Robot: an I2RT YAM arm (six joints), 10 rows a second.
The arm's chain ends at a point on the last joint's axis. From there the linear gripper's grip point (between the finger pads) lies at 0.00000 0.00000 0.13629 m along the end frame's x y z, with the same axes.
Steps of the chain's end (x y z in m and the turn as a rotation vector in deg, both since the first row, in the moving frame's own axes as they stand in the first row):
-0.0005 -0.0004 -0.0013 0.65 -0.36 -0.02
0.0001 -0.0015 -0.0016 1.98 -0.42 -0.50
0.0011 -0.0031 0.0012 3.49 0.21 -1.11
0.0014 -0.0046 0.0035 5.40 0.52 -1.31
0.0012 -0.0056 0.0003 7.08 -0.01 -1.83
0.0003 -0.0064 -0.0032 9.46 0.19 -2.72
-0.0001 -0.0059 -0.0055 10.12 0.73 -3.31
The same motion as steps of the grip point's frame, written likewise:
-0.0014 -0.0019 -0.0013 0.65 -0.36 -0.02
-0.0009 -0.0062 -0.0017 1.98 -0.42 -0.50
0.0015 -0.0114 0.0009 3.49 0.21 -1.11
0.0025 -0.0174 0.0029 5.40 0.52 -1.31
0.0009 -0.0224 -0.0007 7.08 -0.01 -1.83
0.0002 -0.0288 -0.0051 9.46 0.19 -2.72
0.0009 -0.0299 -0.0076 10.12 0.73 -3.31

